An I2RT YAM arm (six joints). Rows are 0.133 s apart.
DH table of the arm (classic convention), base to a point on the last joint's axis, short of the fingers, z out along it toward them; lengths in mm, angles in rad. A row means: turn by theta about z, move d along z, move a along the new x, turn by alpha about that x. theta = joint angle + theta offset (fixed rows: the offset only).
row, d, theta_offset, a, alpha
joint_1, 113.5, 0, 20, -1.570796
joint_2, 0, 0, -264, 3.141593
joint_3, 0, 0.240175, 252.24, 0
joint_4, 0, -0.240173, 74, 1.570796
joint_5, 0, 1.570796, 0, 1.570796
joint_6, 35.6, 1.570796, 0, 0
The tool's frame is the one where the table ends.
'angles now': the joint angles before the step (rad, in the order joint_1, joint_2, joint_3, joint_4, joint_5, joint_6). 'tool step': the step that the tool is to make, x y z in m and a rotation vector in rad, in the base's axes. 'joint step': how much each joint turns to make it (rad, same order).
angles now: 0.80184, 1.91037, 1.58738, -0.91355, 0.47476, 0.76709
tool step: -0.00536, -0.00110, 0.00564, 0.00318, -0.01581, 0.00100
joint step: 0.00884, -0.02367, -0.01148, -0.00121, 0.01130, 0.00488
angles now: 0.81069, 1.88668, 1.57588, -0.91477, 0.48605, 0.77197
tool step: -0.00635, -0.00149, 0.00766, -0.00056, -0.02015, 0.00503
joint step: 0.01063, -0.02829, -0.00962, -0.00531, 0.01607, 0.00007
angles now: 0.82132, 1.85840, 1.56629, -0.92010, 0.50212, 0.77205
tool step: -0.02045, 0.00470, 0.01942, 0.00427, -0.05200, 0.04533
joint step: 0.05168, -0.05926, -0.00687, -0.01047, 0.03591, -0.00864
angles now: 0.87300, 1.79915, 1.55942, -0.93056, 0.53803, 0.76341
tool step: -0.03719, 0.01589, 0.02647, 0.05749, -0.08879, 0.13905
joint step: 0.10869, -0.08747, -0.02378, 0.06209, 0.01904, -0.05101
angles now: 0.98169, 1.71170, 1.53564, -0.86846, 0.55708, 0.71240
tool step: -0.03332, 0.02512, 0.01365, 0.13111, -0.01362, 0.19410
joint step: 0.10633, -0.03886, -0.01768, 0.12173, -0.09505, -0.04765
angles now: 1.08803, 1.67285, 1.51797, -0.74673, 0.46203, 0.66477
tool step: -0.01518, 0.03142, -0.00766, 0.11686, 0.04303, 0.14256
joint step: 0.06263, 0.04566, 0.00203, 0.13087, -0.12011, -0.00207
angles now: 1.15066, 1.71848, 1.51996, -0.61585, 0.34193, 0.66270
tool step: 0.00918, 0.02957, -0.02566, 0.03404, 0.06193, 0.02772
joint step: 0.00330, 0.11777, 0.04451, 0.06951, -0.06804, 0.03194
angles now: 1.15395, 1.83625, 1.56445, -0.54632, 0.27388, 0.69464
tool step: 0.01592, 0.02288, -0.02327, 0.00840, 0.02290, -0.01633
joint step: -0.01317, 0.11479, 0.06299, 0.04491, -0.01566, 0.01957
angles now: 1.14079, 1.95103, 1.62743, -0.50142, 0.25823, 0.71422
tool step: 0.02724, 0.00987, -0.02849, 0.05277, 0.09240, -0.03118
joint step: -0.05141, 0.09675, 0.02902, 0.06216, -0.09188, 0.05827
